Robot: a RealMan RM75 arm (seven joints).
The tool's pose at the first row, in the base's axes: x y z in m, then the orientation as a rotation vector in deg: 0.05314, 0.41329, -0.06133, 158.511, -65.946, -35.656
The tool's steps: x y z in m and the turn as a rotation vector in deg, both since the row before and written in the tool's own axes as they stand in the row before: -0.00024, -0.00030, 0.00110, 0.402, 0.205, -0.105; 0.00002, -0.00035, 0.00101, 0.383, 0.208, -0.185; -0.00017, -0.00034, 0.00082, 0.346, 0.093, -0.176; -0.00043, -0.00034, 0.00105, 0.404, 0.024, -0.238; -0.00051, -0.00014, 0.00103, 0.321, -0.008, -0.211; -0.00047, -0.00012, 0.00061, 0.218, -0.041, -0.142; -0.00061, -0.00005, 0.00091, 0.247, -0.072, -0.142; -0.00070, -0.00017, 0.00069, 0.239, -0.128, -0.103; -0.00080, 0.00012, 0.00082, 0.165, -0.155, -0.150
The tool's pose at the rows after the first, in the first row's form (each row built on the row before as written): 0.05275, 0.41376, -0.06232, 158.921, -66.021, -35.205; 0.05260, 0.41408, -0.06333, 159.374, -65.978, -34.763; 0.05240, 0.41451, -0.06410, 159.791, -65.944, -34.502; 0.05195, 0.41514, -0.06500, 160.303, -65.875, -34.322; 0.05133, 0.41569, -0.06581, 160.727, -65.795, -34.220; 0.05088, 0.41616, -0.06624, 161.015, -65.748, -34.203; 0.05018, 0.41670, -0.06689, 161.328, -65.724, -34.219; 0.04958, 0.41737, -0.06733, 161.607, -65.756, -34.319; 0.04868, 0.41791, -0.06780, 161.860, -65.683, -34.492
